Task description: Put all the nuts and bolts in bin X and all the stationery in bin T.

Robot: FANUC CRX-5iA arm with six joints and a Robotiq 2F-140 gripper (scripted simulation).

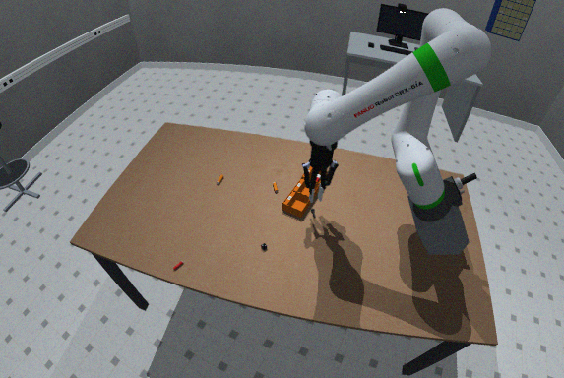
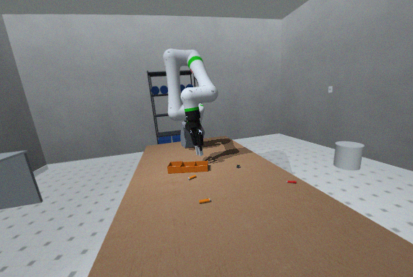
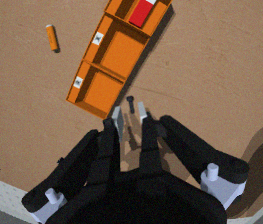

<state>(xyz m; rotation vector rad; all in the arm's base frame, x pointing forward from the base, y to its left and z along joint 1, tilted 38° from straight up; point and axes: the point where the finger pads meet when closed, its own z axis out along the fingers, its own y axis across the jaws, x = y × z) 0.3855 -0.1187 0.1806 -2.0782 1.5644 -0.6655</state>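
Right now my hand is 100 mm to the left of the orange bin tray, 80 mm above it and 30 mm short of it. Also, from my hand: red stick 490 mm ahead, 290 mm to the left, 100 mm below; then white eraser 170 mm to the right, 90 mm below, 20 mm behind.
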